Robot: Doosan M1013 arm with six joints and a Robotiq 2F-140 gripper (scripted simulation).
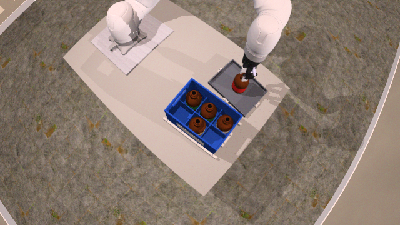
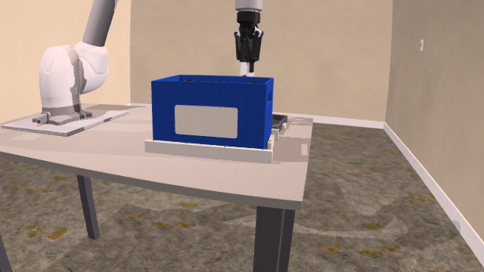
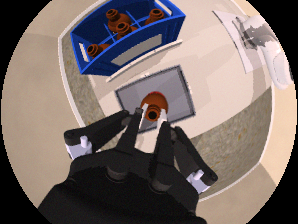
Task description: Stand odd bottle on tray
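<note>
My hand is 9 cm above the bottle. From my hand the other things lie so: crate: 26 cm to the right, 9 cm below; then dark grey tray: 16 cm below.
</note>
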